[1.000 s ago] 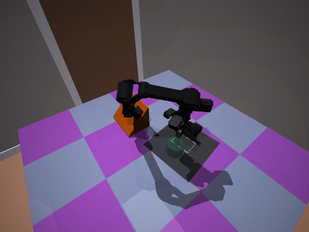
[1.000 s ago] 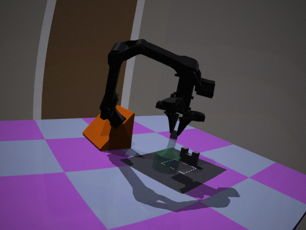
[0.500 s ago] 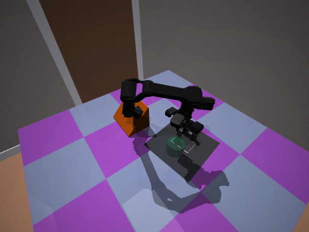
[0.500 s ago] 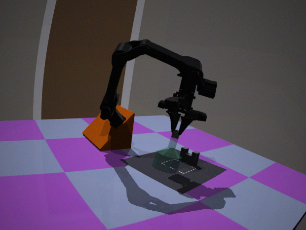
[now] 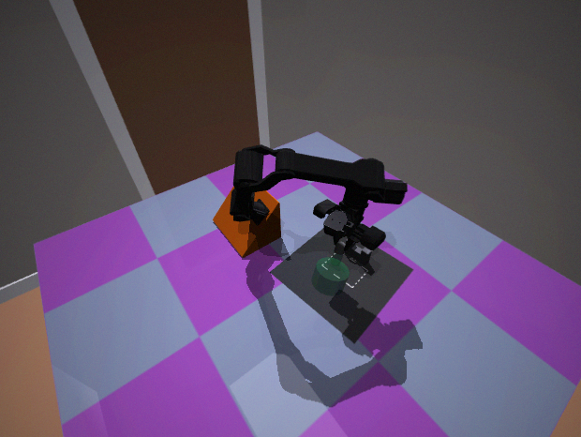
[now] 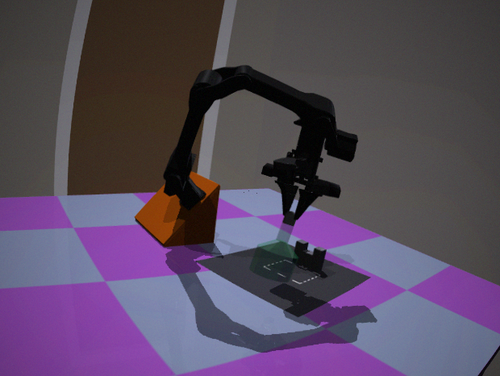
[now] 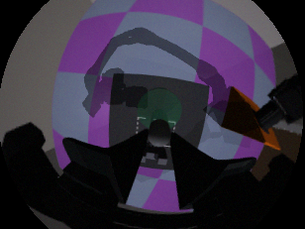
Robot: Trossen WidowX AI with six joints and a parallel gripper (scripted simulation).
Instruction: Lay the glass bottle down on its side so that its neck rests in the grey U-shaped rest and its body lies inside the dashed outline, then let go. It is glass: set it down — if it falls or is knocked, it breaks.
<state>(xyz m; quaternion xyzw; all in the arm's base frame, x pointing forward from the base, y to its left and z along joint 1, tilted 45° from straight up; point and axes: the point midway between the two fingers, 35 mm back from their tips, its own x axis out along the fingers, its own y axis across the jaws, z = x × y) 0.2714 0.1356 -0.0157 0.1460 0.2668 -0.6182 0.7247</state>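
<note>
My gripper tip is 1 cm to the left of the green glass bottle and 5 cm above it. The rest, counted from my gripper tip: dark mat (1 cm behind, 4 cm to the left, 15 cm below).
</note>
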